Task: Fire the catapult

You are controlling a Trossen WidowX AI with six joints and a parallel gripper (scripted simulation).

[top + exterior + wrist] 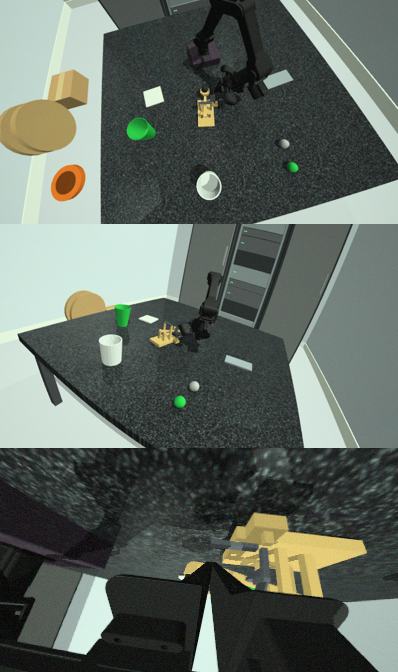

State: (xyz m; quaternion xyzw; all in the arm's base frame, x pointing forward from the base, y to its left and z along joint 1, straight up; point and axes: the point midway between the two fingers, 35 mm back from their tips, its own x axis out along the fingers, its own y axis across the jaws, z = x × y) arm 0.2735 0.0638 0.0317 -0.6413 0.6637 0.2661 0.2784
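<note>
My gripper tip is now 5 cm to the left of the black ball, 1 cm below it and 1 cm past it. Also, from my gripper tip: white tile 34 cm to the right, 5 cm below, 3 cm behind; then green cup 34 cm to the right, 18 cm ahead, 2 cm below; then grey plate 34 cm to the left, 7 cm behind, 5 cm below.
</note>
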